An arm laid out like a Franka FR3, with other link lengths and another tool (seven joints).
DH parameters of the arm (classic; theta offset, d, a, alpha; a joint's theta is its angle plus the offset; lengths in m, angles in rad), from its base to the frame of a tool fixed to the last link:
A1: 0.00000 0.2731 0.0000 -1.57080
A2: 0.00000 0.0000 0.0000 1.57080
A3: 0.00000 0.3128 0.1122 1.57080
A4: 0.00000 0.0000 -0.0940 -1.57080
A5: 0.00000 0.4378 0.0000 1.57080
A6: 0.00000 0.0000 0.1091 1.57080
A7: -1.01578 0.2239 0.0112 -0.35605
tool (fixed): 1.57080 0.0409 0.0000 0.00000
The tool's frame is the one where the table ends.
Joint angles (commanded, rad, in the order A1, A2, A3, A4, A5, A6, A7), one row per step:
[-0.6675, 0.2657, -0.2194, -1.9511, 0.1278, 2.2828, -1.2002]
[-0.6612, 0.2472, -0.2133, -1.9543, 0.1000, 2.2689, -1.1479]
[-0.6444, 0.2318, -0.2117, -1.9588, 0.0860, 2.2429, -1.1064]
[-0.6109, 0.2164, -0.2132, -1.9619, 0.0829, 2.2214, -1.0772]
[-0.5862, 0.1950, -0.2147, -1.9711, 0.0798, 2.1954, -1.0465]
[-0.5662, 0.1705, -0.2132, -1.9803, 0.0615, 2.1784, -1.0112]
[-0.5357, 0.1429, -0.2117, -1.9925, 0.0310, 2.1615, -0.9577]
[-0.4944, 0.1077, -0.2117, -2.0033, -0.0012, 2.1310, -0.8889]
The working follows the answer.
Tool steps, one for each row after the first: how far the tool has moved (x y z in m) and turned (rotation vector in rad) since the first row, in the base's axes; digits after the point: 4 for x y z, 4 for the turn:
[0.0035, 0.0055, 0.0090, -0.0064, 0.0105, -0.0232]
[0.0086, 0.0180, 0.0139, 0.0038, 0.0244, -0.0375]
[0.0225, 0.0371, 0.0204, 0.0131, 0.0292, -0.0324]
[0.0293, 0.0542, 0.0272, 0.0267, 0.0368, -0.0378]
[0.0348, 0.0671, 0.0368, 0.0233, 0.0447, -0.0417]
[0.0428, 0.0845, 0.0467, 0.0124, 0.0587, -0.0474]
[0.0523, 0.1079, 0.0608, 0.0030, 0.0752, -0.0592]

Tool pose at each row, in the base's axes (x y z in m, rotation vector in rad; rounded; the steps above come from the unrounded poses):
[0.4840, -0.5474, 0.1082, 2.9581, -0.4635, 0.6617]
[0.4875, -0.5420, 0.1172, 2.9441, -0.4931, 0.6437]
[0.4926, -0.5294, 0.1221, 2.9497, -0.5175, 0.6208]
[0.5065, -0.5103, 0.1286, 2.9614, -0.5142, 0.6136]
[0.5133, -0.4932, 0.1354, 2.9728, -0.5278, 0.6009]
[0.5188, -0.4803, 0.1450, 2.9692, -0.5311, 0.5887]
[0.5268, -0.4629, 0.1549, 2.9586, -0.5328, 0.5676]
[0.5363, -0.4396, 0.1690, 2.9469, -0.5436, 0.5422]

